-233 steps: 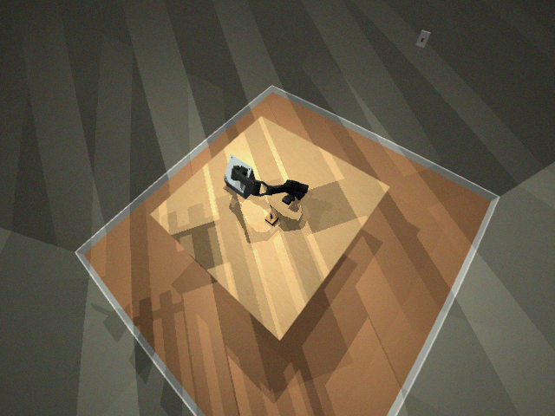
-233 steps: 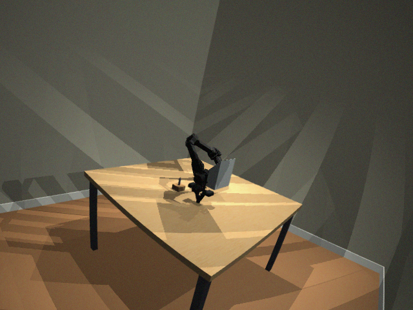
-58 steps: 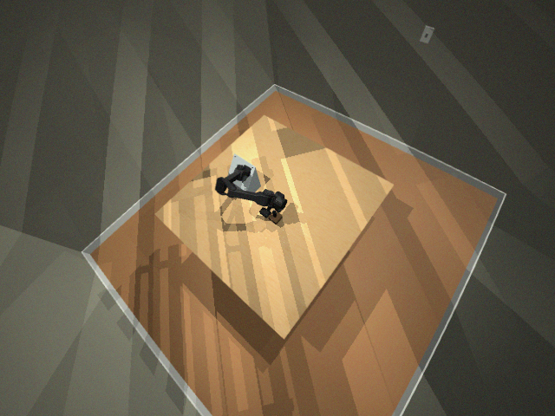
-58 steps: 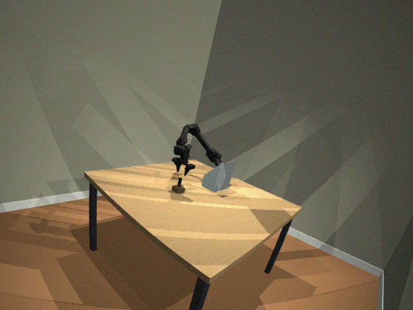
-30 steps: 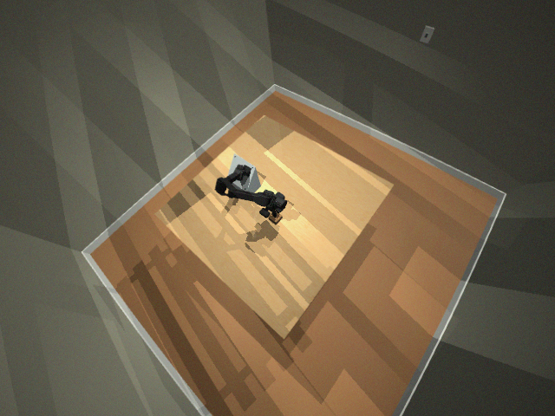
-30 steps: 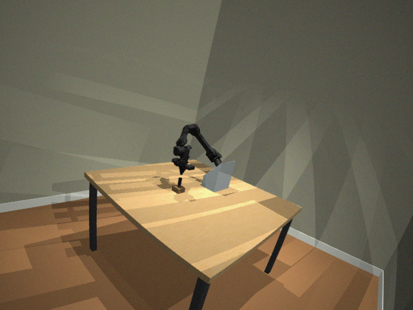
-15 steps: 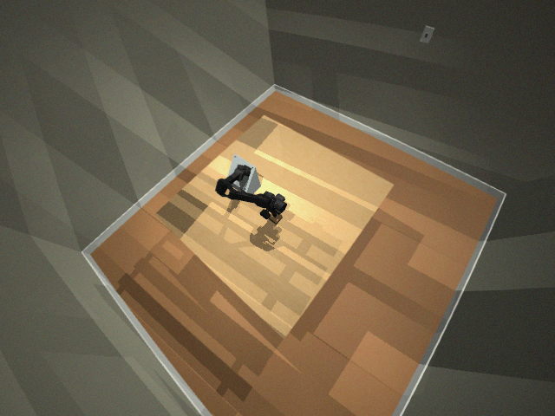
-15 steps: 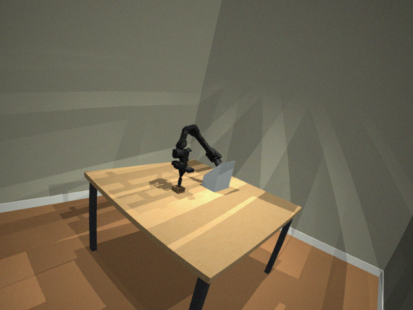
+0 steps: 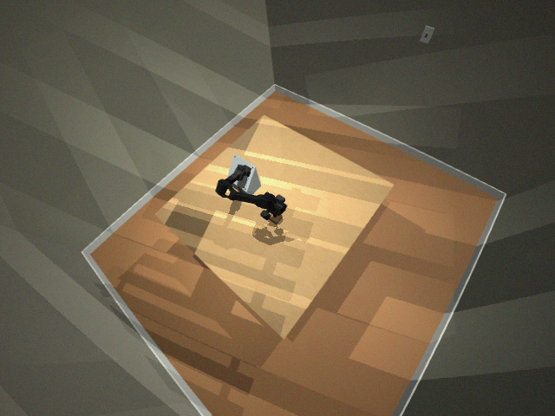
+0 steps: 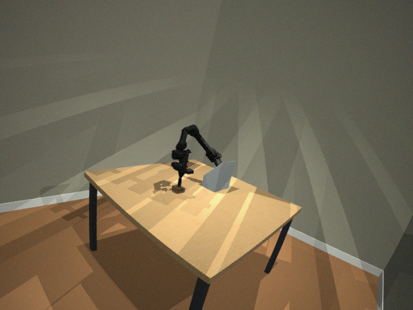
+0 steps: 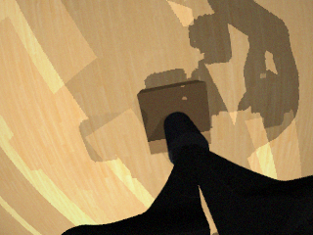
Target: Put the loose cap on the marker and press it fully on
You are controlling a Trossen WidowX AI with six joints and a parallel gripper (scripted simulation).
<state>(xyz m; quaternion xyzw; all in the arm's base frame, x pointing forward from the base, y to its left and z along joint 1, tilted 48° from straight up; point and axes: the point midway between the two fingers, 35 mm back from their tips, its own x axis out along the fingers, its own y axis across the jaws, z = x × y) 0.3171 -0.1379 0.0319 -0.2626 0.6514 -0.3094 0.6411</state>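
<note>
My gripper tip is now 30 mm above the black marker cap. Also, from my gripper tip: holder block 80 mm below.
</note>
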